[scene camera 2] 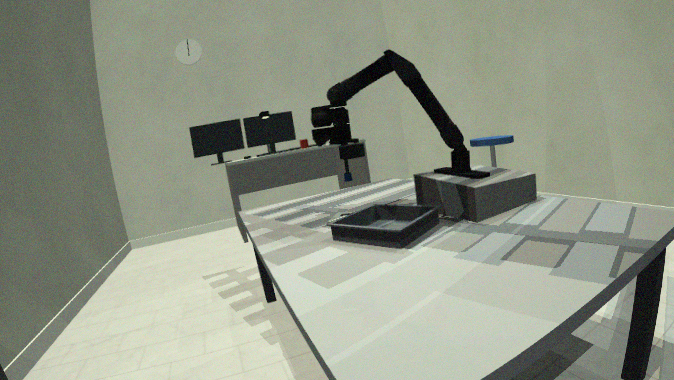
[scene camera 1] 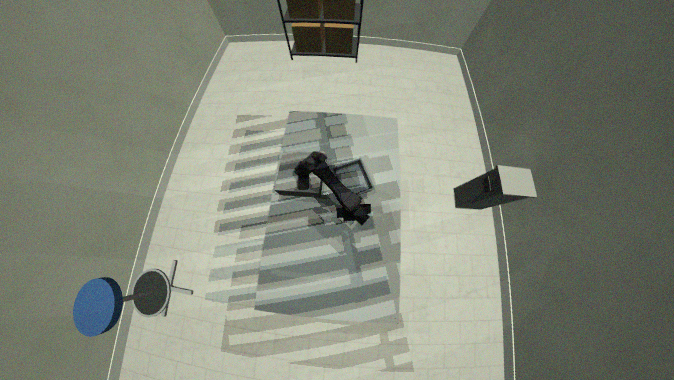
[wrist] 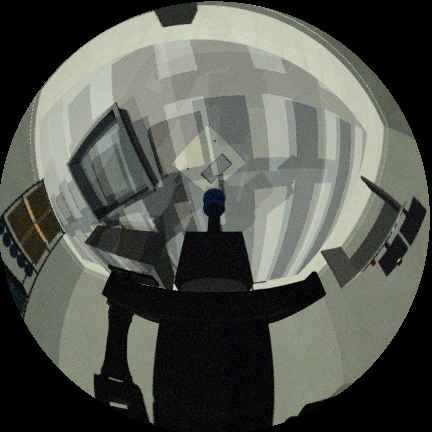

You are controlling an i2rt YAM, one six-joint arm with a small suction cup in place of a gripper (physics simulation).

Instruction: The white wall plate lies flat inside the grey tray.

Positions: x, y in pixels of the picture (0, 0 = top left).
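My suction cup [wrist: 213, 194] holds nothing as it hangs above a white wall plate [wrist: 201, 150], 13 cm from the middle of the plate. On the table, I see, sits a grey tray [scene camera 1: 353, 175].
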